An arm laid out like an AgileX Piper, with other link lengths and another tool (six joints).
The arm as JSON. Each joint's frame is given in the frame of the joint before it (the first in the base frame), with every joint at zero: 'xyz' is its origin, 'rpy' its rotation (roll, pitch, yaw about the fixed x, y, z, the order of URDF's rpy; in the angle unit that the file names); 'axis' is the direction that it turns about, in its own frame. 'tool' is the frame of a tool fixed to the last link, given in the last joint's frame.
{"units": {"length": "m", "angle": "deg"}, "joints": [
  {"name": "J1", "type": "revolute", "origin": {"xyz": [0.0, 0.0, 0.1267], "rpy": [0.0, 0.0, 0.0]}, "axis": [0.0, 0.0, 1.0]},
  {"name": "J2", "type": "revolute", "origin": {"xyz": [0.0, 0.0, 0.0], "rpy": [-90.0, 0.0, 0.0]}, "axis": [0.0, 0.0, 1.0]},
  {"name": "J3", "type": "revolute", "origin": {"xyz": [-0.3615, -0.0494, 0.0], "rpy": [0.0, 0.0, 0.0]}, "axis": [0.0, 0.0, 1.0]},
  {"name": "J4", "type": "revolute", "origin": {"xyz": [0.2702, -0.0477, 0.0], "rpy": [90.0, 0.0, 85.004]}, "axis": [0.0, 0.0, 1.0]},
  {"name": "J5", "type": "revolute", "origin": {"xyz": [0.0, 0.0, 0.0], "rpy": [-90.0, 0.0, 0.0]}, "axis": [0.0, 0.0, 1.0]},
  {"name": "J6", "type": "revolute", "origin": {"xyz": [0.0, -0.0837, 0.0], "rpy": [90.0, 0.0, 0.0]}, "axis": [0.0, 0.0, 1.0]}
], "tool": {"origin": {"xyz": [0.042, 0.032, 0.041], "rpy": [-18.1, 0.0, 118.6]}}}
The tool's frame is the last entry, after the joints.
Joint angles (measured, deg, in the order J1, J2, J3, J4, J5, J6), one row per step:
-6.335, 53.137, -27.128, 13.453, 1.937, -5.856
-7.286, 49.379, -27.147, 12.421, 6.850, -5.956
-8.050, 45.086, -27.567, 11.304, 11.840, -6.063
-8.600, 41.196, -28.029, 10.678, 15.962, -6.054
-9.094, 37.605, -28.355, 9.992, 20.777, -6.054
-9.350, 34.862, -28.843, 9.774, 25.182, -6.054
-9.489, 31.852, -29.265, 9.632, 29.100, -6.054
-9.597, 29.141, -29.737, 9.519, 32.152, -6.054
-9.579, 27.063, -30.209, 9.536, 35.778, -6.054
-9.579, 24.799, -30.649, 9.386, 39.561, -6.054
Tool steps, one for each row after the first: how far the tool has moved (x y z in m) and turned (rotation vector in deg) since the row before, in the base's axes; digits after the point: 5 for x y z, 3 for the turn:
-0.01796, 0.00060, 0.00301, -0.581, 1.086, 0.466
-0.01916, 0.00134, 0.00564, -0.882, 0.288, 0.557
-0.01697, 0.00192, 0.00531, -0.505, -0.234, 0.332
-0.01779, 0.00238, 0.00142, -0.455, 0.901, 0.439
-0.01460, 0.00287, 0.00096, -0.003, 1.124, 0.509
-0.01501, 0.00310, 0.00112, -0.077, 0.449, 0.519
-0.01286, 0.00258, 0.00166, -0.175, -0.147, 0.391
-0.01206, 0.00292, -0.00042, 0.117, 1.021, 0.616
-0.01311, 0.00271, -0.00123, -0.076, 1.055, 0.588

